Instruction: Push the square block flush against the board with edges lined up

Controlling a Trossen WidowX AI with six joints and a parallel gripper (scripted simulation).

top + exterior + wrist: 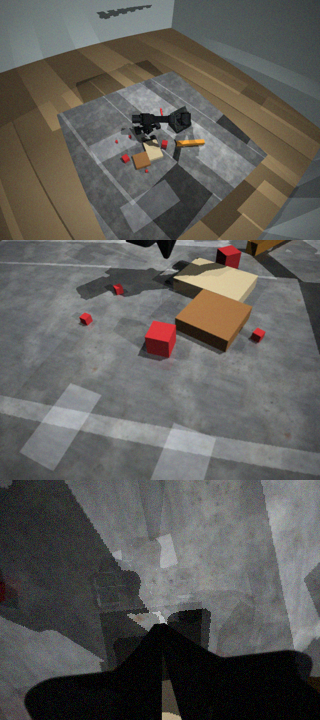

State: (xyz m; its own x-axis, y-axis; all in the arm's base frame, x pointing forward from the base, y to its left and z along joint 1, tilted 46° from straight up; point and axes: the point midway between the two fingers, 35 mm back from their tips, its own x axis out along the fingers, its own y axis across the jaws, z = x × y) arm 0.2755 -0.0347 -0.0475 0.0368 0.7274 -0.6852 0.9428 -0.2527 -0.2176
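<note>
Right now my gripper tip is 5 cm short of the cream rectangular board, 12 cm to the right of it and 2 cm above it. From my gripper tip the other things lie so: red stick: 25 cm behind, 13 cm to the right, 2 cm below; then long orange bar: 22 cm behind, 25 cm to the left, 2 cm below; then brown square block: 16 cm ahead, 14 cm to the left, 2 cm below.
</note>
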